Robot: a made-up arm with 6 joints. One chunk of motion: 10 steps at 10 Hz.
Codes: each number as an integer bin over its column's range. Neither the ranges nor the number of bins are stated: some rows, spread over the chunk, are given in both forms.
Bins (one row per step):
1: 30 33 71 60 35 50
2: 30 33 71 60 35 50
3: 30 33 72 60 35 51
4: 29 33 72 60 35 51
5: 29 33 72 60 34 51
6: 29 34 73 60 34 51
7: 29 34 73 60 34 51
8: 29 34 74 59 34 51
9: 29 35 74 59 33 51
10: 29 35 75 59 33 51
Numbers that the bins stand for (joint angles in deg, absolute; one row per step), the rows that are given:
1: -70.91 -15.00 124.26 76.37 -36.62 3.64
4: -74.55 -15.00 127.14 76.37 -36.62 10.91
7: -74.55 -12.73 130.02 76.37 -39.14 10.91
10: -74.55 -10.45 135.79 69.09 -41.67 10.91
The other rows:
2: -70.91 -15.00 124.26 76.37 -36.62 3.64
3: -70.91 -15.00 127.14 76.37 -36.62 10.91
5: -74.55 -15.00 127.14 76.37 -39.14 10.91
6: -74.55 -12.73 130.02 76.37 -39.14 10.91
8: -74.55 -12.73 132.91 69.09 -39.14 10.91
9: -74.55 -10.45 132.91 69.09 -41.67 10.91

